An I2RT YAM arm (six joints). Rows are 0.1 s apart.
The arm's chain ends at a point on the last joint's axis. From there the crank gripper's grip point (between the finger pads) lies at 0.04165 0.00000 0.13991 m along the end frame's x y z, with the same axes.
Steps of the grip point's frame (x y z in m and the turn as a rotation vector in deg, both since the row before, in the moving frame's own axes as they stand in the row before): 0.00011 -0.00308 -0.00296 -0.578 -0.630 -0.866; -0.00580 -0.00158 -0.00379 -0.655 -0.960 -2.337; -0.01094 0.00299 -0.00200 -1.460 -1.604 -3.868; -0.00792 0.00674 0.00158 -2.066 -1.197 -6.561; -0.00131 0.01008 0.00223 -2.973 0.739 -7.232; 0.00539 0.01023 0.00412 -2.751 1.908 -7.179; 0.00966 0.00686 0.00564 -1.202 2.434 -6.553; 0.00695 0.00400 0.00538 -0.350 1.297 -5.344
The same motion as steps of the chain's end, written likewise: 0.00164 -0.00388 -0.00341 -0.578 -0.630 -0.866; -0.00345 -0.00153 -0.00447 -0.655 -0.960 -2.337; -0.00704 0.00209 -0.00310 -1.460 -1.604 -3.868; -0.00501 0.00628 0.00075 -2.066 -1.197 -6.561; -0.00323 0.00821 0.00283 -2.973 0.739 -7.232; 0.00067 0.00906 0.00562 -2.751 1.908 -7.179; 0.00387 0.00904 0.00751 -1.202 2.434 -6.553; 0.00394 0.00718 0.00635 -0.350 1.297 -5.344
